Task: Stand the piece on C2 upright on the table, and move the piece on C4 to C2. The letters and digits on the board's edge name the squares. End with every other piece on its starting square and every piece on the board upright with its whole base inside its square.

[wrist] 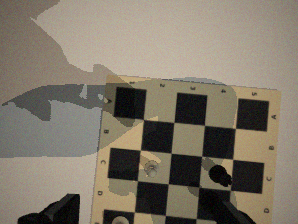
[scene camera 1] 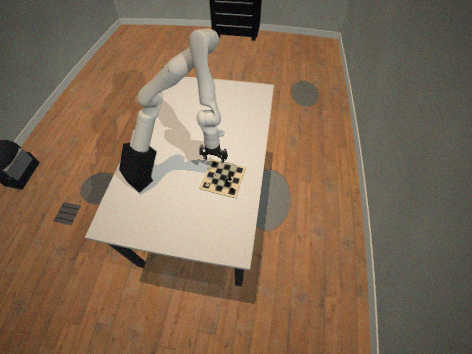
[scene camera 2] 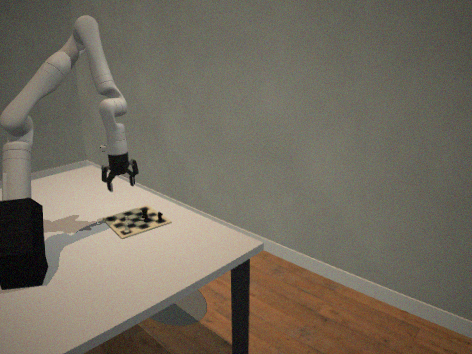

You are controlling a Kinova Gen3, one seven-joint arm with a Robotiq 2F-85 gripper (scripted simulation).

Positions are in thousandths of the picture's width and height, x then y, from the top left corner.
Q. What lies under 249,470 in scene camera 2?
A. My gripper.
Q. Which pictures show the chessboard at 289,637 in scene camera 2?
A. The wrist view, scene camera 1 and scene camera 2: all of them.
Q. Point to a chessboard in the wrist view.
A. At 629,574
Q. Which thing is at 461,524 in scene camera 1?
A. A chessboard.
